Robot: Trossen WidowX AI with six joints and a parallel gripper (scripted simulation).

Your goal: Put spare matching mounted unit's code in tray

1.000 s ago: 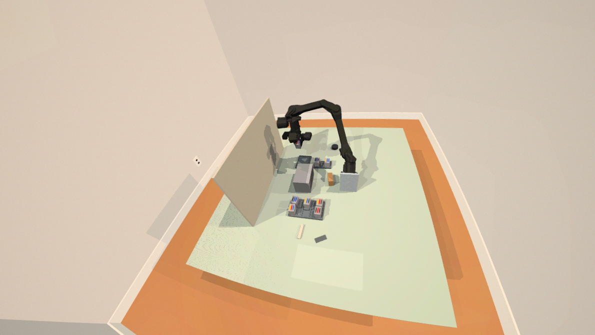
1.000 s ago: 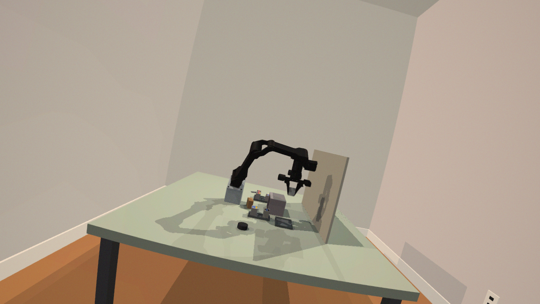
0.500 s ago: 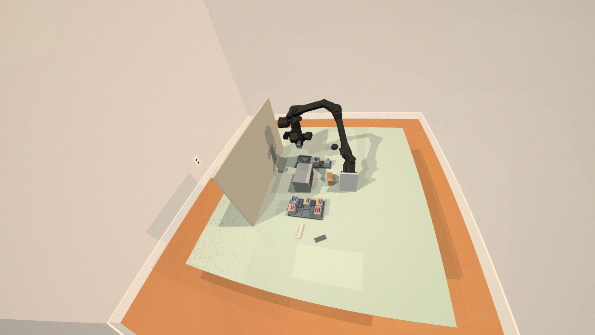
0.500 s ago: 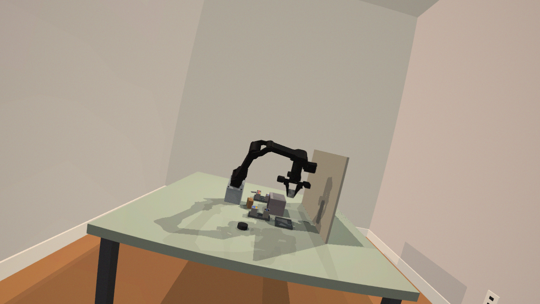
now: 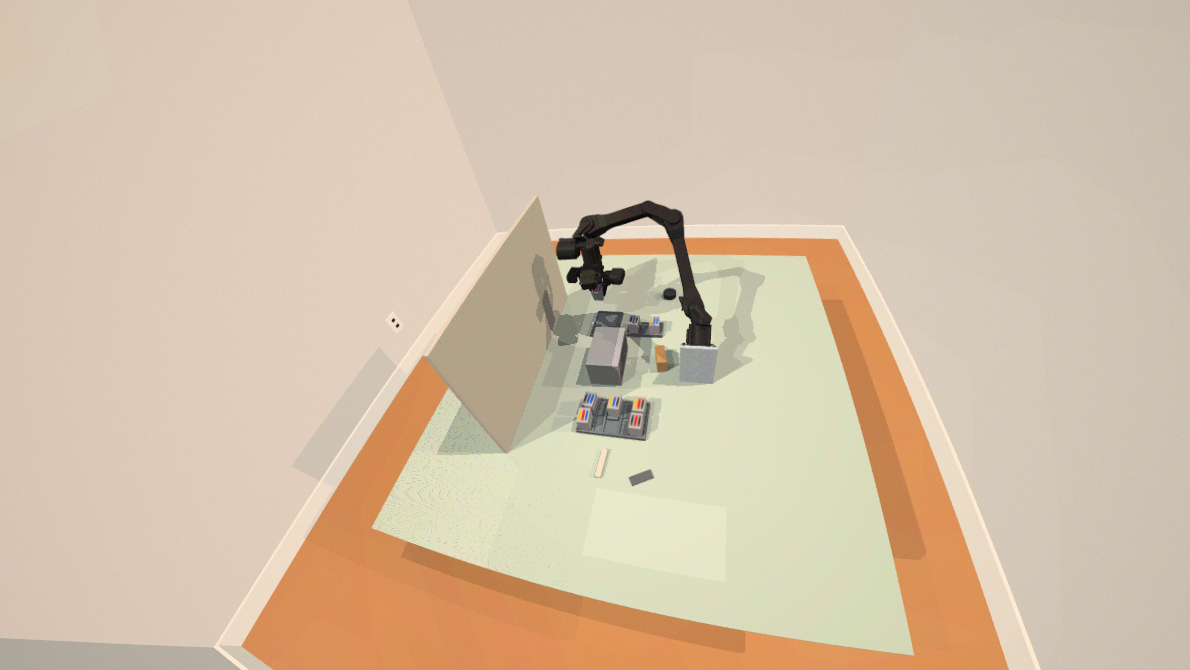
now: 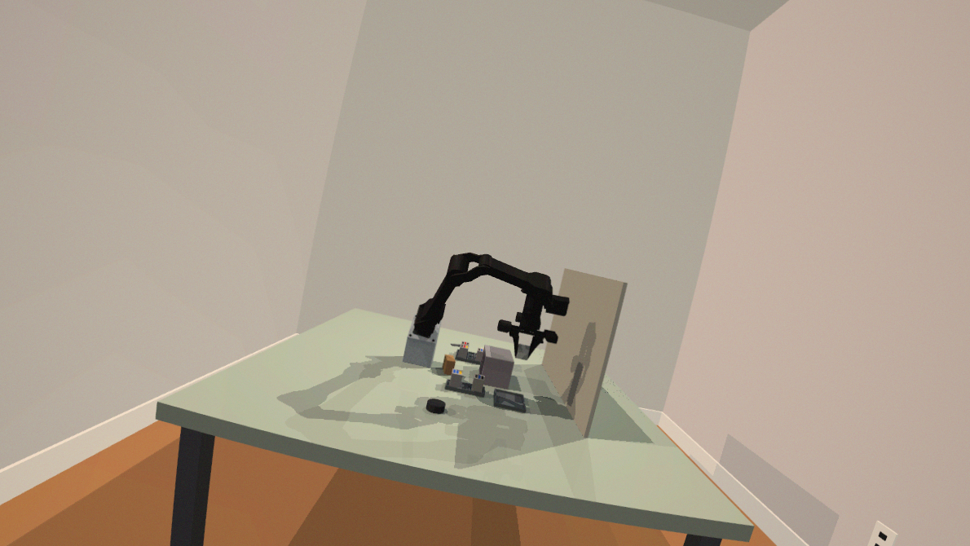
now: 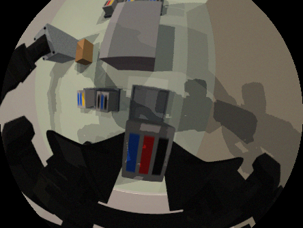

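My gripper tip is now 14 cm above the dark tray and 1 cm past it. Also, from my gripper tip: tall beige panel: 20 cm to the left, 19 cm ahead, 8 cm above; orange block: 23 cm behind, 15 cm to the left, 12 cm below; mounted unit: 19 cm to the left, 10 cm below, 7 cm behind.
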